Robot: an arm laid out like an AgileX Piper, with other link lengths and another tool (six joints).
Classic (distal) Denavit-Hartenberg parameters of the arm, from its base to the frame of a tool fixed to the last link. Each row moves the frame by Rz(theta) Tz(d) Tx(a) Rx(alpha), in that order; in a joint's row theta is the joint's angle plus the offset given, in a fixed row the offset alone. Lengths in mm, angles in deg.
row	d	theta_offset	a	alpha
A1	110.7	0	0	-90
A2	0	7.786	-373.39	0
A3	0	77.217	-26.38	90
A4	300.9	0	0	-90
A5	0	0	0	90
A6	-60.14	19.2	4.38	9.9
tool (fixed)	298.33	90	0	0
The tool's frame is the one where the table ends.
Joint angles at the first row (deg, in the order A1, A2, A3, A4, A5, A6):
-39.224 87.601 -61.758 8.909 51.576 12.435
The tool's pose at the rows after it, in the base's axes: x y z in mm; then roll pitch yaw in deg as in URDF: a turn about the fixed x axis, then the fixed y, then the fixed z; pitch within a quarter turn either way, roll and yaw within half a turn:
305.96 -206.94 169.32 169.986 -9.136 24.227
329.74 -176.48 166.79 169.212 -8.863 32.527
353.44 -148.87 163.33 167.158 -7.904 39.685
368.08 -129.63 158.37 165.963 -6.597 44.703
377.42 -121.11 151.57 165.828 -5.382 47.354
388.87 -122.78 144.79 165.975 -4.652 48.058
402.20 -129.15 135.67 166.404 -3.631 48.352
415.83 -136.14 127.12 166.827 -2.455 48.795
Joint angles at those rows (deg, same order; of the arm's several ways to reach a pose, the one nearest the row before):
-34.719 87.083 -61.998 13.859 52.101 4.962
-28.674 87.597 -61.996 14.099 51.521 2.436
-22.307 88.408 -61.996 12.486 49.393 2.037
-17.924 89.370 -61.997 10.808 47.979 1.905
-15.726 90.827 -62.391 9.650 47.355 1.808
-15.207 93.089 -63.848 9.036 47.005 1.807
-15.206 96.138 -66.022 8.244 46.970 1.809
-15.207 99.244 -68.575 7.261 47.319 1.806

